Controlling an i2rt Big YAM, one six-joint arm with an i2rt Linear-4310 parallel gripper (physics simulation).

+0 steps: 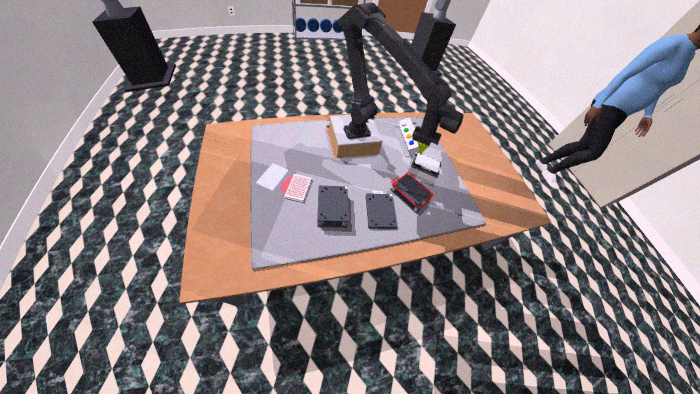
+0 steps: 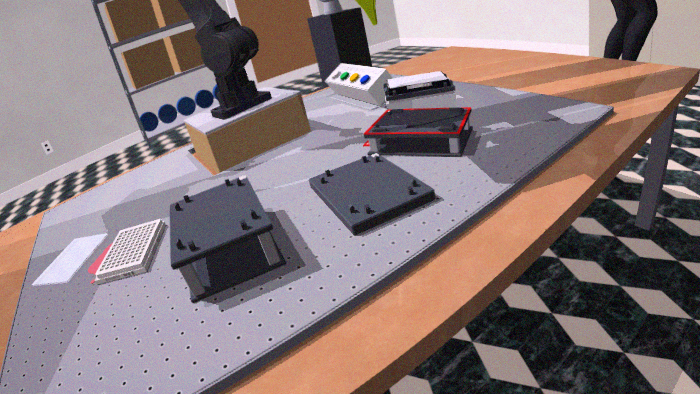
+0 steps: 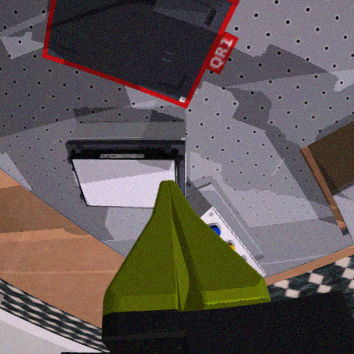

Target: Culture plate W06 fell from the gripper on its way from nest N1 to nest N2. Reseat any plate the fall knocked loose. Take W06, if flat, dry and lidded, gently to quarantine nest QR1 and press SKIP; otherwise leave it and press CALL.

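Seen in the pictures: gripper, fingertip midpoint: (image 1: 420, 154) (image 2: 375, 24) (image 3: 166, 188); arm's base, origin of the base link: (image 1: 357, 132) (image 2: 241, 107).
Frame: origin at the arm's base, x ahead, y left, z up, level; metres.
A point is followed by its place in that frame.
A white well plate (image 1: 298, 188) {x 0.222, y -0.335, z -0.073 m} (image 2: 131, 250) {x 0.234, y -0.334, z -0.072 m} lies flat on the mat, its wells uncovered, at the left. A pink-red patch (image 1: 286, 186) {x 0.191, y -0.383, z -0.086 m} (image 2: 98, 260) {x 0.177, y -0.391, z -0.085 m} shows beside it; a pale lid (image 1: 272, 176) {x 0.128, y -0.436, z -0.079 m} (image 2: 70, 260) {x 0.135, y -0.437, z -0.079 m} lies apart. Nest QR1 (image 1: 412, 191) {x 0.366, y 0.152, z -0.047 m} (image 2: 420, 121) {x 0.365, y 0.157, z -0.047 m} (image 3: 125, 45) {x 0.349, y 0.179, z -0.047 m}, red-rimmed, holds no plate. A white-topped plate (image 1: 427, 163) {x 0.247, y 0.288, z -0.017 m} (image 2: 417, 79) {x 0.247, y 0.292, z -0.017 m} (image 3: 125, 180) {x 0.247, y 0.289, z -0.018 m} sits in a dark holder behind it and looks about level. My gripper (image 1: 423, 152) {x 0.294, y 0.158, z 0.122 m} (image 3: 166, 188) {x 0.294, y 0.158, z 0.122 m} is shut and empty, above the area by the button box (image 1: 414, 148) {x 0.132, y 0.278, z -0.029 m} (image 2: 357, 91) {x 0.070, y 0.267, z -0.050 m}, whose blue button (image 3: 215, 230) {x 0.099, y 0.267, z -0.021 m} shows past the fingers.
A tall dark nest (image 1: 333, 204) {x 0.359, y -0.218, z -0.028 m} (image 2: 220, 220) {x 0.378, y -0.218, z -0.028 m} and a low dark nest (image 1: 381, 211) {x 0.416, y -0.019, z -0.071 m} (image 2: 370, 192) {x 0.431, y -0.030, z -0.071 m} stand without plates between the well plate and QR1. The arm's base block (image 1: 357, 145) {x 0.076, y -0.021, z -0.015 m} (image 2: 255, 135) {x 0.076, y -0.019, z -0.048 m} stands at the back. A person (image 1: 645, 75) stands beyond the right side.
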